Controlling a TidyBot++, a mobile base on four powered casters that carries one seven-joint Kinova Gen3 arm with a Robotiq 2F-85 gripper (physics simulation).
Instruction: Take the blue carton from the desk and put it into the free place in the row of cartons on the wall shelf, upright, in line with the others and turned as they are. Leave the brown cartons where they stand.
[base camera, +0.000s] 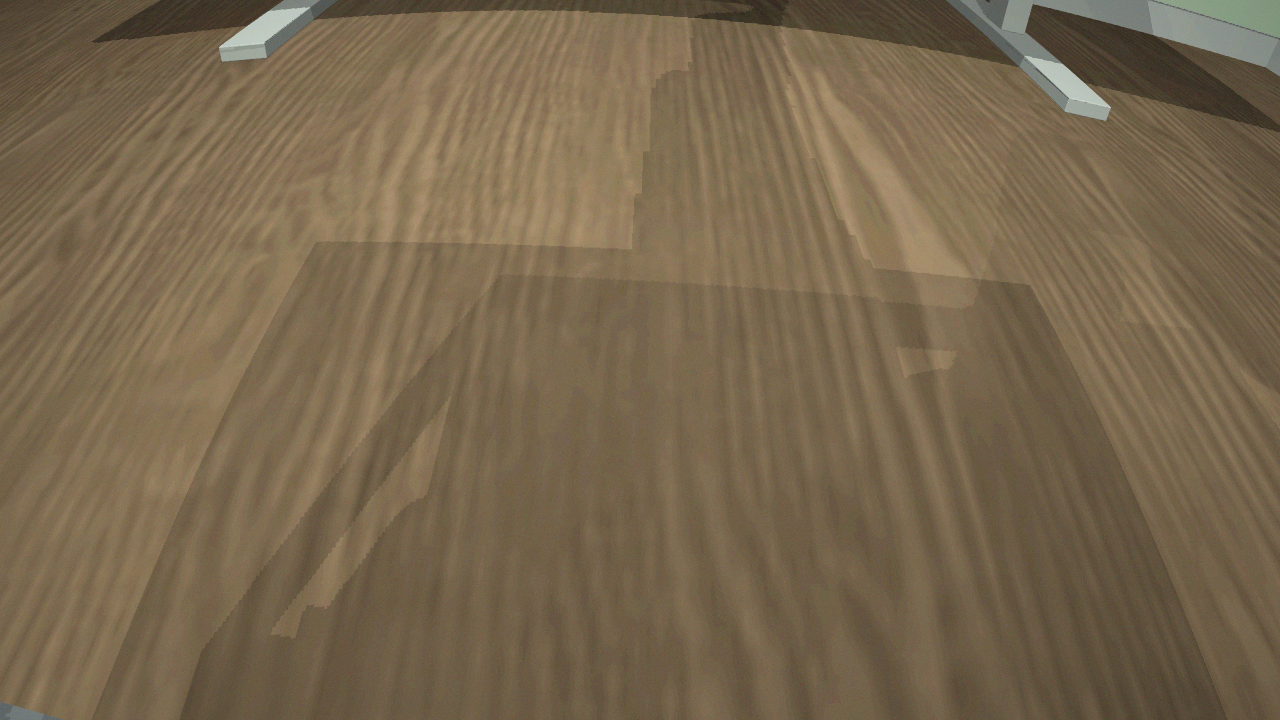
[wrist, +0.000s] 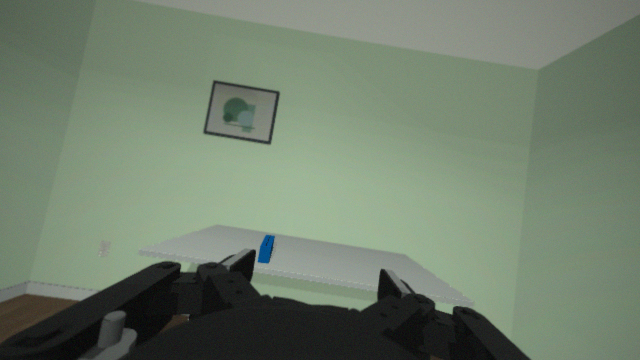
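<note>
The blue carton (wrist: 266, 249) is on the white desk (wrist: 330, 255) in the wrist view, left of the middle and some way off, beyond the fingers. In that view it shows just right of the left fingertip. My gripper (wrist: 315, 273) is open, with its fingers wide apart and no thing between them. In the base camera view two pale feet of the desk (base camera: 265, 31) (base camera: 1065, 85) show at the top. The wall shelf and the brown cartons do not show in either view.
A framed picture (wrist: 241, 112) hangs on the green wall (wrist: 375, 150) behind the desk. A wall socket (wrist: 104, 248) is low at the left. Side walls stand at left and right. The wooden floor (base camera: 537, 134) carries shadows in front of the base.
</note>
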